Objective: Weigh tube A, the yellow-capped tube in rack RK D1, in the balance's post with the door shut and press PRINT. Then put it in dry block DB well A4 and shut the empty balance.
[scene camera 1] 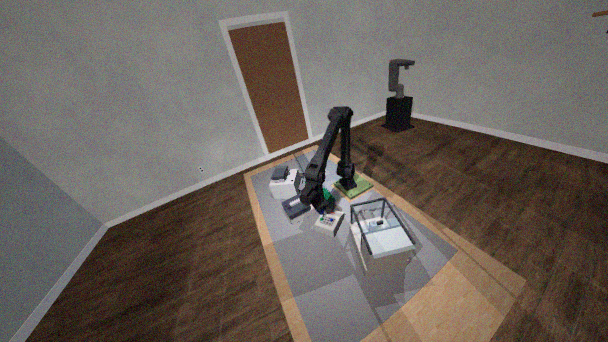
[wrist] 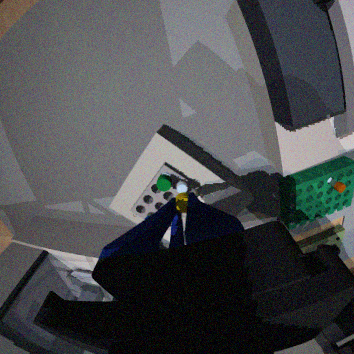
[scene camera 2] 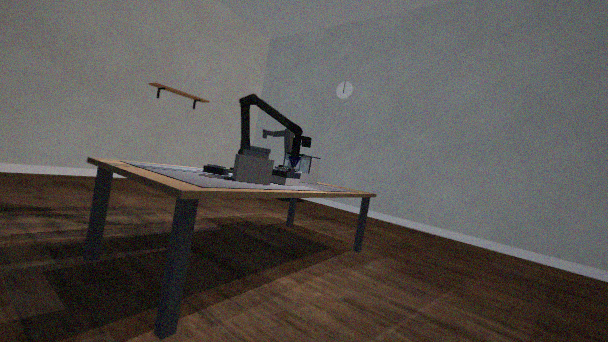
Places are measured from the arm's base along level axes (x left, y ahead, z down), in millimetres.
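Where they show: gripper, fingertip midpoint: (scene camera 1: 320,213) (wrist: 184,200) (scene camera 2: 293,167); arm's base, link origin: (scene camera 1: 347,183).
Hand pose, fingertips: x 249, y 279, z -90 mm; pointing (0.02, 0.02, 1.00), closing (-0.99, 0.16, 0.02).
Note:
Things, the pixels of their top centre, and the offset from my fingertips. "*": a spot on its surface instead.
- yellow cap, top centre: (wrist: 183,206) dx +0, dy +2, dz -10 mm
- white dry block, top centre: (wrist: 184,213) (scene camera 1: 329,216) dx +7, dy -41, dz +36 mm
- green cap, top centre: (wrist: 163,184) dx +18, dy +8, dz +19 mm
- glass-walled balance, surface spot: (scene camera 1: 392,241) * dx +324, dy -176, dz -102 mm
- green rack, top centre: (wrist: 323,197) (scene camera 1: 324,194) dx -209, dy -84, dz +76 mm
- orange cap, top centre: (wrist: 341,188) dx -213, dy -55, dz +52 mm
- dark device, top centre: (scene camera 1: 298,199) (scene camera 2: 282,166) dx -166, dy +87, dz +4 mm
- white box with a dark lid, top centre: (scene camera 2: 254,146) (scene camera 1: 287,169) dx -392, dy +98, dz -84 mm
My gripper (wrist: 184,200) (scene camera 1: 324,212) (scene camera 2: 295,162) is shut on the yellow-capped tube. In the wrist view the yellow cap (wrist: 182,203) shows between the blue fingertips, with a pale part of the tube just beyond it. The tube hangs over the white dry block (wrist: 145,160) (scene camera 1: 326,229), near its grid of wells; the fingers hide part of the wells, and the height of the tube's lower end above them is unclear. A green cap (wrist: 164,182) stands in the grid. The glass-walled balance (scene camera 1: 392,241) stands beside the block; its door state and display are not readable.
A green rack (wrist: 320,200) (scene camera 1: 327,194) with an orange cap (wrist: 340,187) stands on the block's other side, near the arm's base plate (scene camera 1: 361,188). A dark device (scene camera 1: 296,209) and a white box with a dark lid (scene camera 1: 283,188) stand farther along the table.

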